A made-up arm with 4 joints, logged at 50 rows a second.
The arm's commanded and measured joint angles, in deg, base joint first. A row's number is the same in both.
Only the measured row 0 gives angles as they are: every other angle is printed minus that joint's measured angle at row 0.
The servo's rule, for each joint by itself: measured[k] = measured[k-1] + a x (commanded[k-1-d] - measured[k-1]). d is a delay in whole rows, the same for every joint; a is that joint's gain. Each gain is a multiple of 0.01, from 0.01 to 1. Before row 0 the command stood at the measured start. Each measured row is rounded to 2 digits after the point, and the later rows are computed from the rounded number. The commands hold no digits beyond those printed.
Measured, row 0:
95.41 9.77 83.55 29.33
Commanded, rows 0 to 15:
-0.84 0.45 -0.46 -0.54
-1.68 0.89 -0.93 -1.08
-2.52 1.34 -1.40 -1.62
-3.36 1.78 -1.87 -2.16
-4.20 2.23 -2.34 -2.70
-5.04 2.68 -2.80 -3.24
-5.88 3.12 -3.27 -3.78
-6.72 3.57 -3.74 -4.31
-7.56 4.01 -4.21 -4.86
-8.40 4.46 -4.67 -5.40
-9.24 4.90 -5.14 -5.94
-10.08 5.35 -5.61 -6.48
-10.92 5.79 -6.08 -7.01
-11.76 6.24 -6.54 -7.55
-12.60 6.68 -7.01 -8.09
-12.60 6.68 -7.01 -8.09
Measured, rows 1 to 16:
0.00 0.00 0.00 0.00
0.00 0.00 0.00 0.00
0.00 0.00 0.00 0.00
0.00 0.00 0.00 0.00
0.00 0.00 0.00 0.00
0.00 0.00 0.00 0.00
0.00 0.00 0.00 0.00
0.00 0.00 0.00 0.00
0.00 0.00 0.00 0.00
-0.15 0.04 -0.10 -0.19
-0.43 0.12 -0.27 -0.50
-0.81 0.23 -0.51 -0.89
-1.27 0.37 -0.80 -1.33
-1.80 0.54 -1.12 -1.81
-2.38 0.73 -1.47 -2.31
-3.01 0.95 -1.85 -2.82
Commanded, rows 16 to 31:
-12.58 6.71 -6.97 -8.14
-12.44 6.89 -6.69 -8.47
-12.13 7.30 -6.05 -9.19
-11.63 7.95 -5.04 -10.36
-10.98 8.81 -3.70 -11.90
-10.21 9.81 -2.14 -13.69
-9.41 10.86 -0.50 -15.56
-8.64 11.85 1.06 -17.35
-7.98 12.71 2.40 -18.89
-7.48 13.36 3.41 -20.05
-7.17 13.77 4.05 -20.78
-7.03 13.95 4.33 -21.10
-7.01 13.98 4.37 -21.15
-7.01 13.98 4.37 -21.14
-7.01 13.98 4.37 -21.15
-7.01 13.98 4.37 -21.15
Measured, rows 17 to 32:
-3.68 1.19 -2.25 -3.34
-4.38 1.44 -2.66 -3.87
-5.10 1.71 -3.08 -4.41
-5.85 2.00 -3.51 -4.95
-6.61 2.30 -3.95 -5.49
-7.39 2.61 -4.40 -6.02
-8.18 2.94 -4.85 -6.56
-8.98 3.28 -5.30 -7.10
-9.63 3.59 -5.66 -7.45
-10.16 3.87 -5.94 -7.69
-10.57 4.14 -6.10 -7.96
-10.85 4.42 -6.09 -8.39
-10.99 4.74 -5.87 -9.08
-10.99 5.11 -5.41 -10.07
-10.85 5.53 -4.72 -11.34
-10.59 6.01 -3.83 -12.82

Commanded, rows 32 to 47:
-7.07 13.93 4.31 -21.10
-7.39 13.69 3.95 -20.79
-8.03 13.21 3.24 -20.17
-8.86 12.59 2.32 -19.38
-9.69 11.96 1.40 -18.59
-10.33 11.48 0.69 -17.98
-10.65 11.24 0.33 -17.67
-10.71 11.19 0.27 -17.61
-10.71 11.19 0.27 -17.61
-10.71 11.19 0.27 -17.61
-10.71 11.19 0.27 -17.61
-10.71 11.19 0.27 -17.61
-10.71 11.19 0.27 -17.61
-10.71 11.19 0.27 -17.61
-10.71 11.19 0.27 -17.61
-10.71 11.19 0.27 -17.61
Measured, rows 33 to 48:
-10.24 6.54 -2.80 -14.41
-9.83 7.10 -1.71 -15.98
-9.41 7.66 -0.63 -17.40
-9.01 8.21 0.35 -18.58
-8.65 8.73 1.19 -19.46
-8.35 9.20 1.86 -20.05
-8.11 9.63 2.39 -20.43
-7.91 10.02 2.81 -20.68
-7.75 10.38 3.14 -20.84
-7.63 10.70 3.39 -20.93
-7.59 10.97 3.51 -20.88
-7.67 11.17 3.45 -20.63
-7.88 11.30 3.21 -20.19
-8.21 11.36 2.83 -19.63
-8.59 11.37 2.38 -19.05
-8.96 11.36 1.95 -18.57

